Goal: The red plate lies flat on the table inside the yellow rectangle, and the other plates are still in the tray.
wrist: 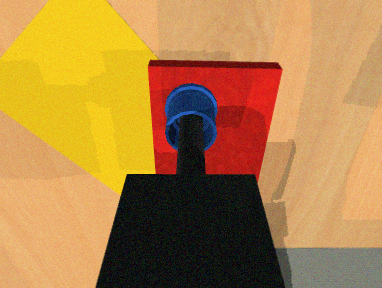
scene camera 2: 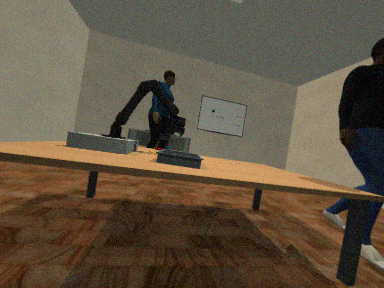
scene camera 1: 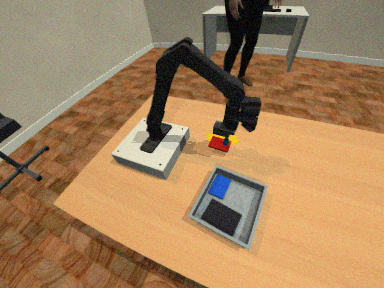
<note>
The suction cup [wrist: 191,98] holds a red plate [wrist: 245,92], clear of everything else. Also in view: a grey tray [scene camera 1: 246,196] and a yellow rectangle [wrist: 81,81].
The wrist view does not show the grey tray: it is out of frame.
</note>
